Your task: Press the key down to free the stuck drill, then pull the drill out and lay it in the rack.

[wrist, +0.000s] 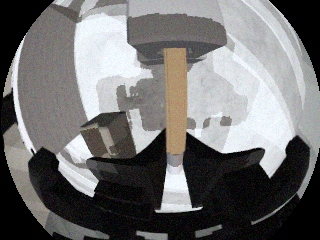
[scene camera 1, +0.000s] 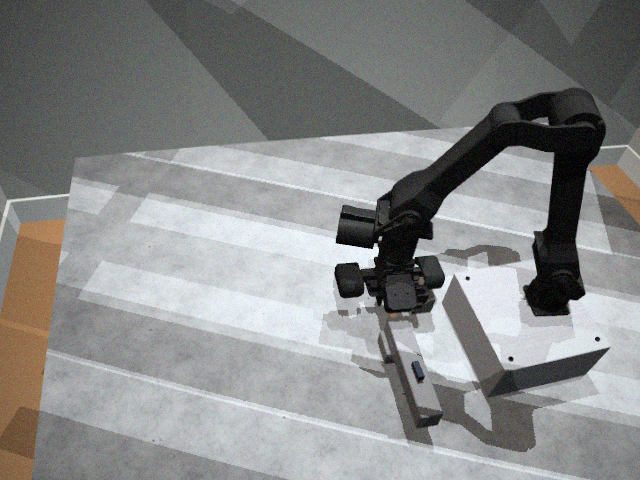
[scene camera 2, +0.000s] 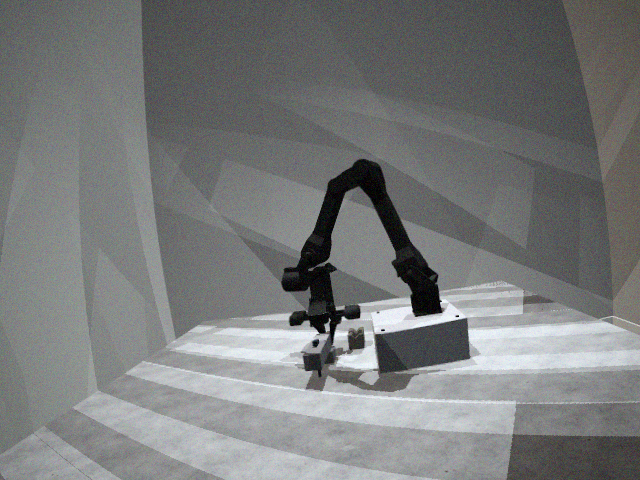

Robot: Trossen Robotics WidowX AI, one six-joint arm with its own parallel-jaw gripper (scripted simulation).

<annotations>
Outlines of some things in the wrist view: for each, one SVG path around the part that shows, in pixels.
A drill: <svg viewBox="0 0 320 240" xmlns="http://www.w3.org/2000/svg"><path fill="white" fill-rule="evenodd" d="M164 48L168 172L171 175L179 175L181 169L183 169L185 139L187 139L187 53L185 53L185 48Z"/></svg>
</annotations>
